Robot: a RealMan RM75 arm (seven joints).
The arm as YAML. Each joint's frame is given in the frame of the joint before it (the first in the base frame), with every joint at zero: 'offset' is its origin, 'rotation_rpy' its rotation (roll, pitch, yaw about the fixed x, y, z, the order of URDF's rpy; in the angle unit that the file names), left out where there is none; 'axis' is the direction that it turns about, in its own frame. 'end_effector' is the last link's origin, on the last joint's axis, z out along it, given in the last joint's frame.
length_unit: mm
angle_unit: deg
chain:
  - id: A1
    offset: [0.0, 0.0, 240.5]
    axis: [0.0, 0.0, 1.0]
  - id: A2
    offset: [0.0, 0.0, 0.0]
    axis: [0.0, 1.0, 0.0]
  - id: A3
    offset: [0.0, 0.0, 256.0]
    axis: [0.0, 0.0, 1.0]
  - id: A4
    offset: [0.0, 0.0, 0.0]
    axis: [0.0, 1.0, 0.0]
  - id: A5
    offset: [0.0, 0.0, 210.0]
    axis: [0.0, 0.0, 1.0]
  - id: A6
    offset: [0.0, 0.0, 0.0]
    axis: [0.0, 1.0, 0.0]
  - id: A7
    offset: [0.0, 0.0, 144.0]
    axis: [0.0, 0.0, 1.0]
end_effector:
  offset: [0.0, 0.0, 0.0]
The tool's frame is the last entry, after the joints.
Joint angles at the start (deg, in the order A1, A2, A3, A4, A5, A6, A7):
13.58, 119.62, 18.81, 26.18, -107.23, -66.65, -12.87
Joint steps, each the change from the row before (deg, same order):
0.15, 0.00, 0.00, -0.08, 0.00, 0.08, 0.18
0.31, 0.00, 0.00, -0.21, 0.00, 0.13, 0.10
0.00, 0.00, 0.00, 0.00, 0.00, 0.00, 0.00
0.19, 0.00, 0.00, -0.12, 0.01, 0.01, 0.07
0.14, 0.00, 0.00, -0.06, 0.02, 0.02, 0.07
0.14, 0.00, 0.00, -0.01, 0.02, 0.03, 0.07
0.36, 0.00, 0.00, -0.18, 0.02, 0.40, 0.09
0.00, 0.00, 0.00, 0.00, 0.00, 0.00, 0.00
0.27, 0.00, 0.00, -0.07, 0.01, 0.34, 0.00
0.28, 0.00, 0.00, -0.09, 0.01, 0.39, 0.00
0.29, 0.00, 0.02, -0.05, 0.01, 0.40, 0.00
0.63, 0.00, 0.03, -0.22, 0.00, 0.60, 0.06
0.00, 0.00, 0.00, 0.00, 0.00, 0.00, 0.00
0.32, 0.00, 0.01, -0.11, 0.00, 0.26, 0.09
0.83, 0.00, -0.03, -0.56, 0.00, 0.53, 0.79
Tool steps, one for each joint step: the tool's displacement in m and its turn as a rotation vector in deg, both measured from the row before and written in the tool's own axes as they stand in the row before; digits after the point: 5 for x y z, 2 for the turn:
-0.00020, -0.00004, 0.00078, -0.09, 0.00, 0.08
-0.00041, -0.00030, 0.00156, -0.16, -0.02, -0.15
0.00000, 0.00000, 0.00000, 0.00, 0.00, 0.00
-0.00044, -0.00021, 0.00096, -0.08, -0.08, -0.07
-0.00035, -0.00006, 0.00074, -0.06, -0.06, -0.01
-0.00043, 0.00015, 0.00079, -0.07, -0.07, 0.04
0.00000, 0.00000, 0.00188, -0.24, 0.19, -0.14
0.00000, 0.00000, 0.00000, 0.00, 0.00, 0.00
-0.00006, 0.00030, 0.00147, -0.21, 0.16, -0.12
0.00006, 0.00025, 0.00150, -0.22, 0.21, -0.14
-0.00007, 0.00037, 0.00162, -0.22, 0.19, -0.10
-0.00061, 0.00029, 0.00340, -0.42, 0.19, -0.27
0.00000, 0.00000, 0.00000, 0.00, 0.00, 0.00
-0.00043, 0.00013, 0.00172, -0.21, 0.06, -0.08
-0.00088, -0.00074, 0.00412, -0.45, 0.12, 0.09

